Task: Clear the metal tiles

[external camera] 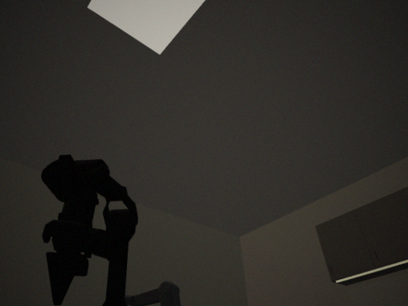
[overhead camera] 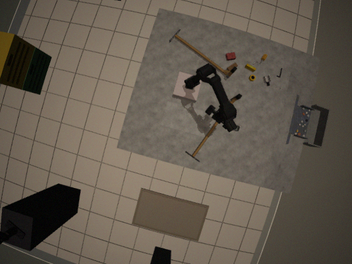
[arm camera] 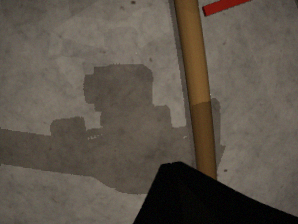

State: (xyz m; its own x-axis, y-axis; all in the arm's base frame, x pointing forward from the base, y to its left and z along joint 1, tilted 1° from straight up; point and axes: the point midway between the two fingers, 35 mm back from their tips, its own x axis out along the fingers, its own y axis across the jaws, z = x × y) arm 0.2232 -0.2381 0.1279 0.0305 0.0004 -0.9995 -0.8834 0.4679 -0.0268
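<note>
Right now the long scraper is 40 mm ahead of my gripper tip, 50 mm to the right of it and 90 mm below it. From my gripper tip the other things lie so: yellow ring: 290 mm ahead, 440 mm to the left, 140 mm below; brown block: 100 mm ahead, 490 mm to the left, 140 mm below; small box: 230 mm ahead, 20 mm to the right, 150 mm below.
</note>
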